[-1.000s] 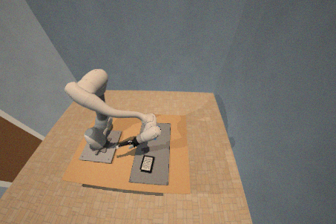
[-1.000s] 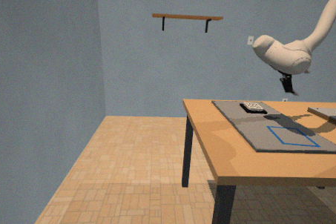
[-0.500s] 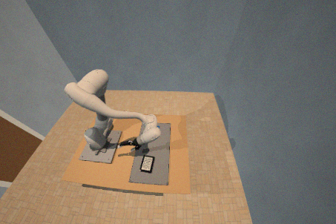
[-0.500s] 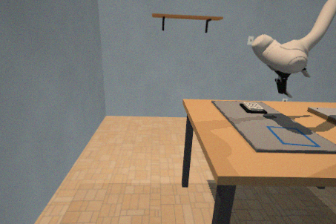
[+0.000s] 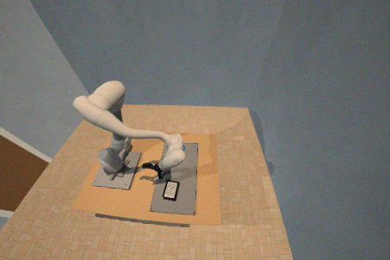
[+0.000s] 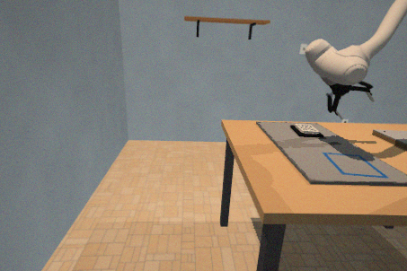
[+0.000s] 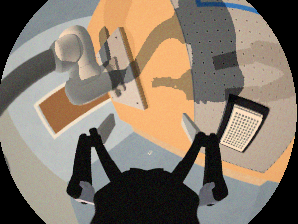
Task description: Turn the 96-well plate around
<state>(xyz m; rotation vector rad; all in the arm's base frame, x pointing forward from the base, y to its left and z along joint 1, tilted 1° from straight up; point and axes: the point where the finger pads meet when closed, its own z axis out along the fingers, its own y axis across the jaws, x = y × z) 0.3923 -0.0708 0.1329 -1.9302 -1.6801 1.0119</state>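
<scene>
Right now my hand is 19 cm short of the white 96-well plate, 13 cm above it and 7 cm to the left of it. Also, from my hand: black plate nest N1: 19 cm ahead, 15 cm below, 7 cm to the right.
</scene>
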